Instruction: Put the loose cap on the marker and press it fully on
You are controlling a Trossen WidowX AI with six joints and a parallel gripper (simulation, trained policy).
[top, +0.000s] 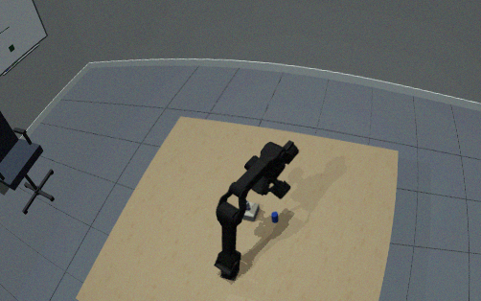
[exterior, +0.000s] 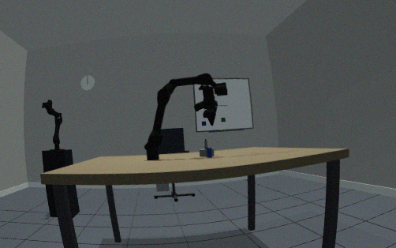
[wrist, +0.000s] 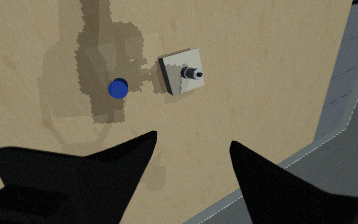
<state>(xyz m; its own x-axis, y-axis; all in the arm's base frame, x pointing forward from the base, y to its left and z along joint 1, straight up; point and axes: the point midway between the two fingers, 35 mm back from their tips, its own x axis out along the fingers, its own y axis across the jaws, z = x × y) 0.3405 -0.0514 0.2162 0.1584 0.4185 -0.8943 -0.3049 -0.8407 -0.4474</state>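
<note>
My gripper tip is now 4 cm past the blue cap, 6 cm to the left of it and 16 cm above it. Round my gripper tip: pale holder block (3 cm behind, 6 cm to the left, 17 cm below).
</note>
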